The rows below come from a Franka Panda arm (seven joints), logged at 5 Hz.
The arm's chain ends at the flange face. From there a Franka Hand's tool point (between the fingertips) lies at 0.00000 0.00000 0.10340 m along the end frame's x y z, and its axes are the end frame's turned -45 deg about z.
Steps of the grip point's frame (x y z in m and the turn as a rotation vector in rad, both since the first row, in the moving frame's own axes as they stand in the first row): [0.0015, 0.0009, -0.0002, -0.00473, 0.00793, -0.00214]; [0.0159, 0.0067, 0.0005, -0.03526, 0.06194, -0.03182]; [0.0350, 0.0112, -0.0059, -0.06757, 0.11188, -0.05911]
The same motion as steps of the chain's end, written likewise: [0.0008, -0.0002, -0.0002, 0.00226, 0.00895, -0.00214]; [0.0089, -0.0044, 0.0008, 0.01887, 0.06873, -0.03182]; [0.0197, -0.0132, -0.0050, 0.03133, 0.12689, -0.05911]
